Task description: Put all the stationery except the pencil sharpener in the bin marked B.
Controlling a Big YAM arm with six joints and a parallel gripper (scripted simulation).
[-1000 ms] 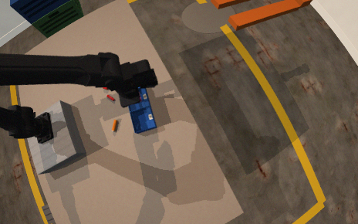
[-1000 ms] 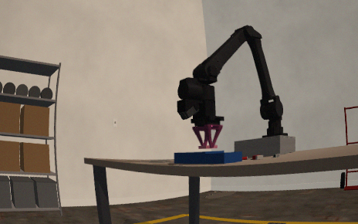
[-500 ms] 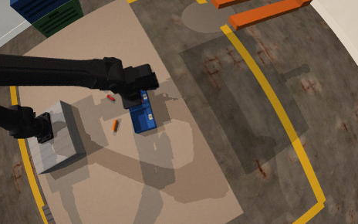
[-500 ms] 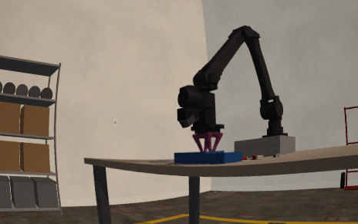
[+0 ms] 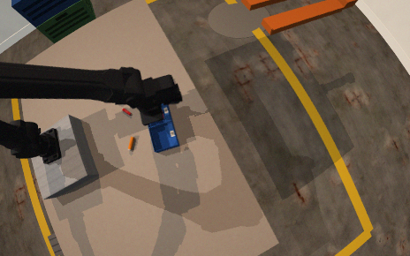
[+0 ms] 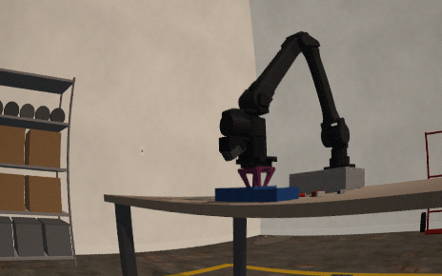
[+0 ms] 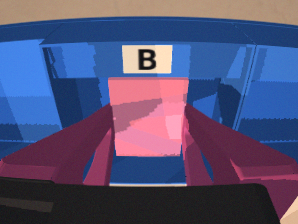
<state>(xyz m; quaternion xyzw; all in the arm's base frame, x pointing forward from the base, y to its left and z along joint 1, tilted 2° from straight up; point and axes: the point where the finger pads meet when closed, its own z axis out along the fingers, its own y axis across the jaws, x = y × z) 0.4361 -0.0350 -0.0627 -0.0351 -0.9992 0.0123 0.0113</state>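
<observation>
My hand is 1 cm short of the joined blue bins and 1 cm above it. Round my hand: pink eraser block (right at my hand); orange stick (13 cm behind, 6 cm to the right, 2 cm below); small red piece (11 cm behind, 7 cm to the left, 2 cm below).
</observation>
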